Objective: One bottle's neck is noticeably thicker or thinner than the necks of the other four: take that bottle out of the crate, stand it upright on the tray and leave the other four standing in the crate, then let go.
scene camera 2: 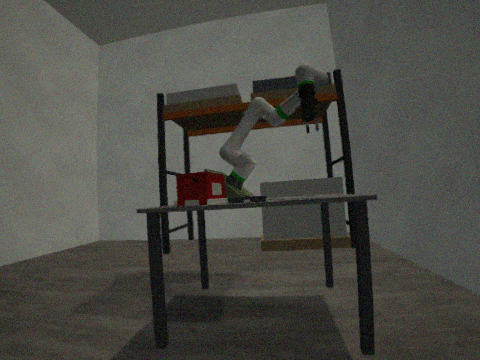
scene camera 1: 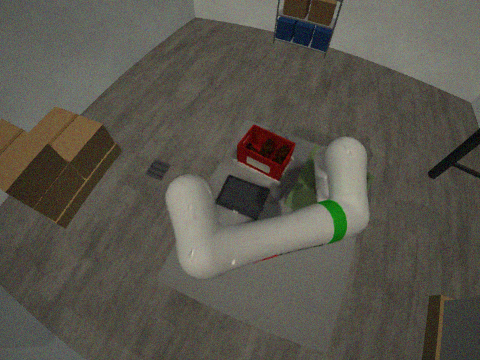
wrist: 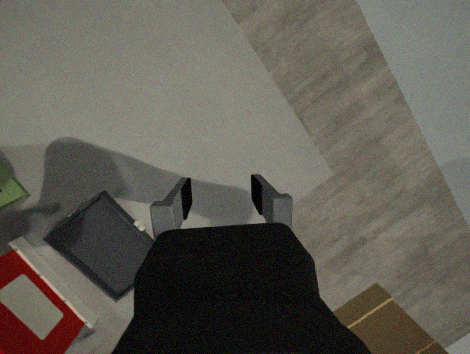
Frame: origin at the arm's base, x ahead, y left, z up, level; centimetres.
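Seen in the pictures: gripper, fingertip midpoint: (scene camera 2: 312,131) (wrist: 221,188); arm's base at its link origin: (scene camera 2: 232,184).
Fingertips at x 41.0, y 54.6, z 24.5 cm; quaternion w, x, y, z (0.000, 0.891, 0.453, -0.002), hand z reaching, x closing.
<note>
Offsets run from my fingertips to a thing's top centre. "spot": to the spot under its first point. Level surfaces: height alone.
The red crate @[dx -0.9, dy -66.5, dz -19.6 cm] (scene camera 1: 258,163) (scene camera 2: 201,188) (wrist: 52,334) stands on the table. In scene camera 1 dark bottles @[dx -1.3, dy -71.0, dz -20.8 cm] (scene camera 1: 269,145) show inside it; their necks are too dark and small to compare. The dark tray @[spot: dx +1.5, dy -38.8, dz -36.6 cm] (scene camera 1: 243,197) (wrist: 102,245) lies flat beside the crate, and no bottle shows on it. My gripper (scene camera 2: 312,128) (wrist: 221,188) is open and empty, high above the table and well to the side of the crate and tray. In scene camera 1 the arm hides the gripper. The bottles do not show in the wrist view.
The grey table @[dz -37.1 cm] (scene camera 1: 300,280) (scene camera 2: 300,201) (wrist: 150,65) carries the crate and tray. A green base plate (scene camera 1: 302,192) (wrist: 12,187) lies under the arm's foot. A pale strip @[spot: dx -0.1, dy -56.1, dz -35.1 cm] (wrist: 55,282) runs along the crate's foot. Cardboard boxes (scene camera 1: 55,165) stand beyond the table, and a large rack (scene camera 2: 161,150) stands behind it.
</note>
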